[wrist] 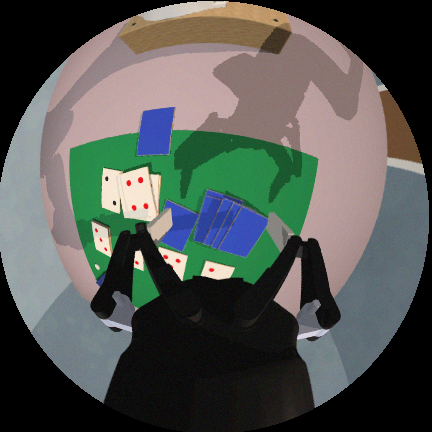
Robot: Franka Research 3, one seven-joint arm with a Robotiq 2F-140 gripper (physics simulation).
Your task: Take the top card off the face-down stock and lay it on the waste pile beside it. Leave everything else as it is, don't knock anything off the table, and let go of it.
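The face-down blue cards (243,231) lie in a spread, overlapping group near the middle of the wrist view, with several edges showing. Another blue card (181,227) lies just left of them, partly hidden by the left fingertip. A face-up pile (138,192) with a four of red dots on top lies further left and up, its cards slightly askew. I cannot tell for certain which blue cards count as the stock. My gripper (219,218) is open and empty, its fingertips apart on either side of the spread blue cards in the view; its height above them is hard to tell.
A face-up card with black dots (110,190) touches the pile's left side. More face-up cards (101,238) (173,261) (218,270) lie nearer the gripper body. A blue card (156,131) overhangs the green mat's (300,165) far edge. A wooden block (207,35) stands at the back.
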